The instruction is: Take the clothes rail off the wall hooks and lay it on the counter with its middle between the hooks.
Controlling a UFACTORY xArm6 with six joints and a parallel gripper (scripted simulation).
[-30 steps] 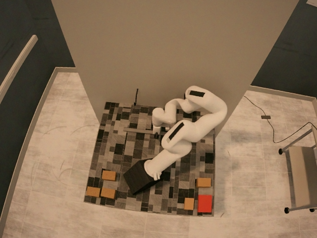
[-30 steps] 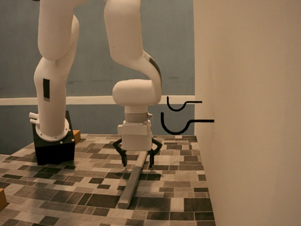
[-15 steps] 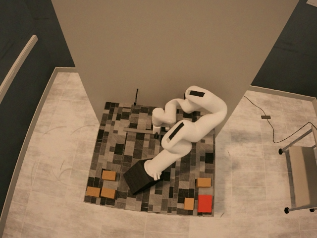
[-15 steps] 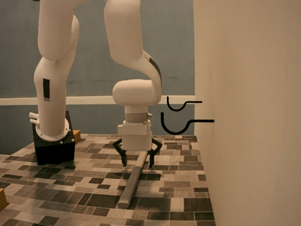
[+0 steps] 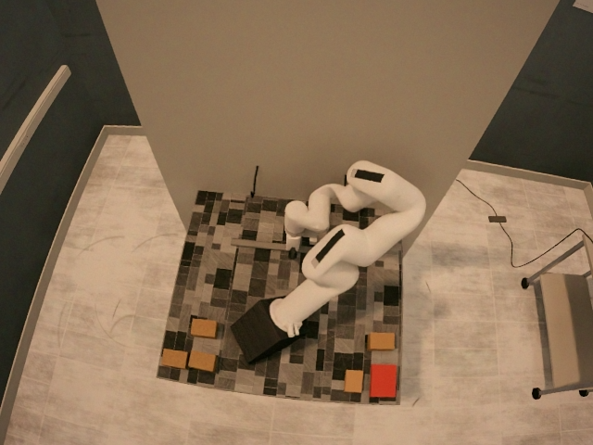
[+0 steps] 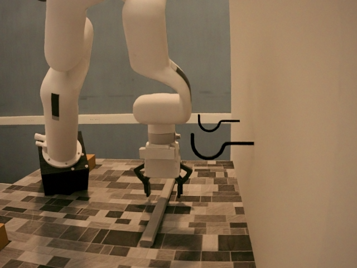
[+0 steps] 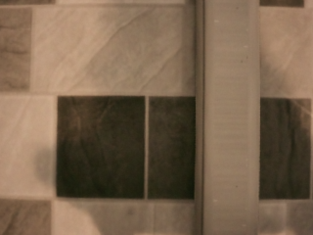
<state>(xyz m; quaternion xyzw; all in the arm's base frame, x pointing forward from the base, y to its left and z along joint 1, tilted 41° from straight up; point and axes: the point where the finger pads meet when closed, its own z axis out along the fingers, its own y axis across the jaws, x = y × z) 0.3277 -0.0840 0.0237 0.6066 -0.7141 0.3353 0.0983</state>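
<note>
My hand is 2 cm above the clothes rail. From my hand the other things lie so: wall 40 cm above, 25 cm ahead, 6 cm to the right; red block 58 cm behind, 24 cm to the right, 1 cm below.
</note>
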